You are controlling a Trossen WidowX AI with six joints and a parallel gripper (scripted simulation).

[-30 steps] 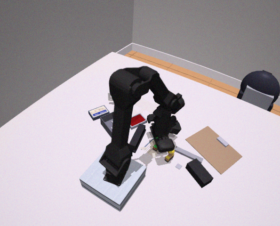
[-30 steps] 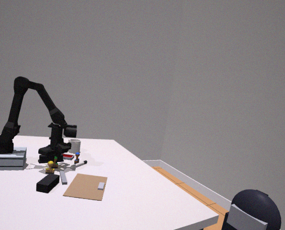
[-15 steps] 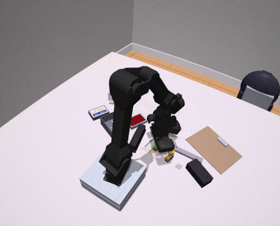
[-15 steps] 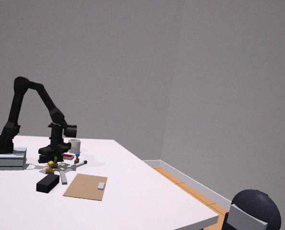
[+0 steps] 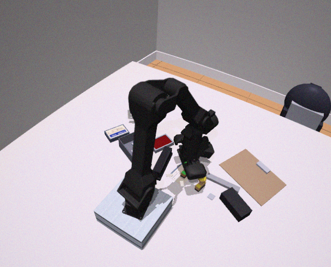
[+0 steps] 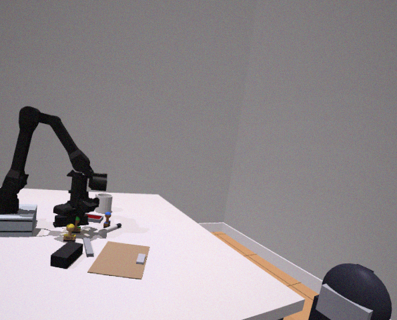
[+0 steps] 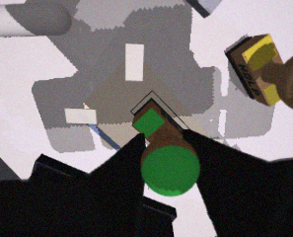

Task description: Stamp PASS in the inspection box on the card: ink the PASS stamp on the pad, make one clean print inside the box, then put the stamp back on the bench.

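Right now the beige card is 30 mm below my gripper tip, 10 mm to the left of it and 10 mm ahead of it. Also, from my gripper tip: green-knobbed stamp (right at my gripper tip); then grey bar (140 mm to the right, 20 mm below, 10 mm ahead); then yellow-knobbed stamp (70 mm to the right, 40 mm behind, 10 mm below).
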